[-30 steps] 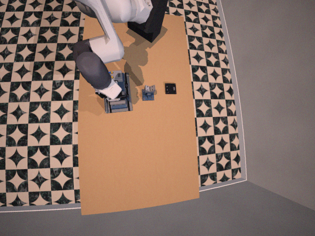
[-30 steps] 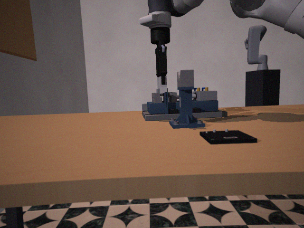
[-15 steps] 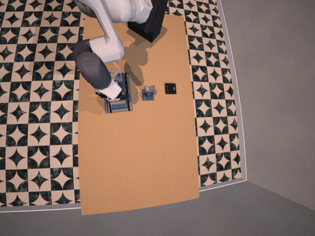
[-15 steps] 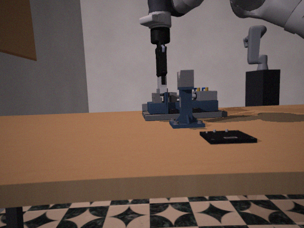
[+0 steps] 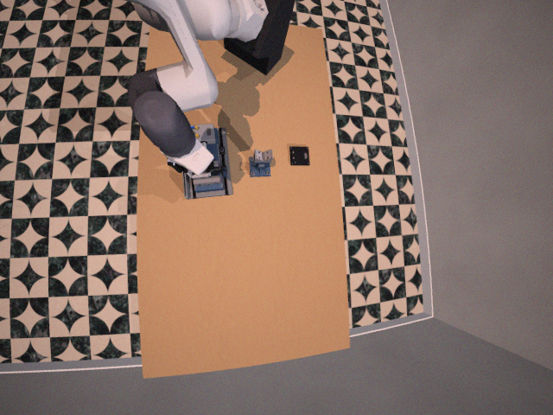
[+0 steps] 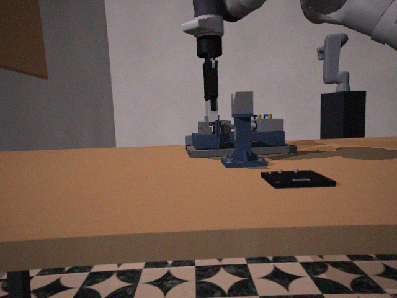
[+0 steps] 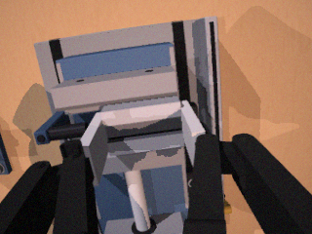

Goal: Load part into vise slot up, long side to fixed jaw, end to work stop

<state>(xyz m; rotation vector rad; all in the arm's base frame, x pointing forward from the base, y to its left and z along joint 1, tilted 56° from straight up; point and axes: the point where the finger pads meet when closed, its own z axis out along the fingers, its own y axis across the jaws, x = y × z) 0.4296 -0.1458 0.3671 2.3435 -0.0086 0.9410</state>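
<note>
My gripper is now 20 mm above the part. Round my hand: fixed jaw (50 mm below, 30 mm ahead, 10 mm to the left); then work stop (60 mm to the left, 30 mm below, 20 mm ahead); then air cylinder rod (80 mm behind, 50 mm below, 40 mm to the left).
</note>
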